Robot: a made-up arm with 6 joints.
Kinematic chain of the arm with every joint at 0, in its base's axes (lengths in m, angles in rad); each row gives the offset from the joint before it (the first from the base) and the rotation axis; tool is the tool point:
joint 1: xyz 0 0 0.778 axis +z
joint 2: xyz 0.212 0 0 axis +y
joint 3: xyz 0 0 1.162 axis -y
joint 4: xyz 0 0 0.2 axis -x
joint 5: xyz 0.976 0 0 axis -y
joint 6: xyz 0.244 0 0 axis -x
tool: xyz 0 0 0
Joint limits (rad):
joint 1: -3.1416..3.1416
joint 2: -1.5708..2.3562
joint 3: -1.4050..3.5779
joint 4: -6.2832..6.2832
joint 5: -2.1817..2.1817
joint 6: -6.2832..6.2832
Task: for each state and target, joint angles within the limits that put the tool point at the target. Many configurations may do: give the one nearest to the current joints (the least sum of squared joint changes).
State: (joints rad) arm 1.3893 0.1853 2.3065 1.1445 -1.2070 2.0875
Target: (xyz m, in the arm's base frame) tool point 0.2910 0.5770 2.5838
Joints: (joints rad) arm 1.4560 0.7318 2.5824 1.1761 -1.4302 2.0875
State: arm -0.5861 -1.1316 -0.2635 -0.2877 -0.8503 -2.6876
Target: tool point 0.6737 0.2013 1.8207
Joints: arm 0.1710 -0.5859 -0.5473 -0.4595 -0.8840 -2.6876
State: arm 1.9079 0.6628 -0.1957 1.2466 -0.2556 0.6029
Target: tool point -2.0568 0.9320 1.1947
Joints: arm 2.7267 0.8403 0.3888 1.2590 -0.1032 0.6029
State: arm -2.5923 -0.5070 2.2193 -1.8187 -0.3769 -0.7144
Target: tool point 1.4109 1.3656 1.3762
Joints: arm -2.3381 -0.9534 2.0710 -1.8239 -0.2903 -0.7144
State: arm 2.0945 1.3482 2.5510 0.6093 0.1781 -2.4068
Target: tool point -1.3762 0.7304 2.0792
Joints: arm 2.6302 1.5038 2.7195 0.6240 0.2593 -2.4068
